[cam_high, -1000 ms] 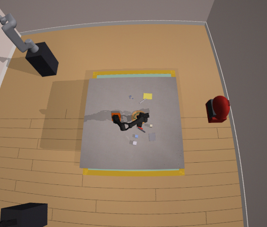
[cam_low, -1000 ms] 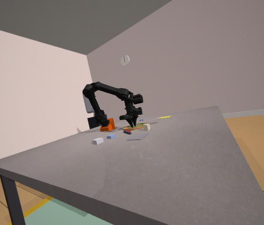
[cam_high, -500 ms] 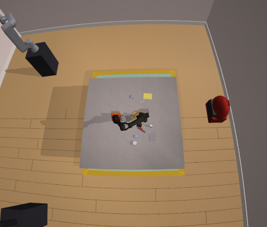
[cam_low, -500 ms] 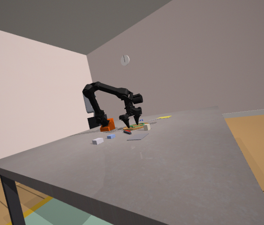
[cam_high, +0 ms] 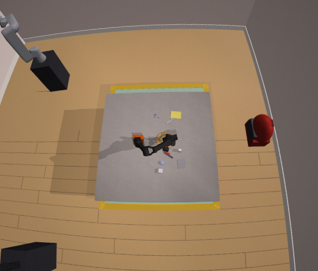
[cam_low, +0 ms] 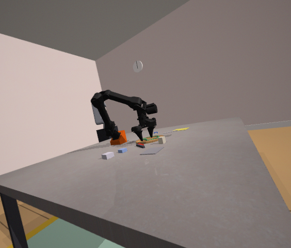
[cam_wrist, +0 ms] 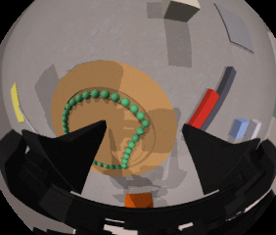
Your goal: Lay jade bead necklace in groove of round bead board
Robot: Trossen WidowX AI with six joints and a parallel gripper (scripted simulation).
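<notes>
My gripper tip is 60 mm to the right of the round wooden bead board, 10 mm past it and 10 mm above it. From my gripper tip the other things lie so: beige cube 130 mm ahead, 70 mm to the right; then red-handled tool 90 mm to the right, 10 mm below; then blue block 190 mm to the right, 60 mm behind, 10 mm below.
</notes>
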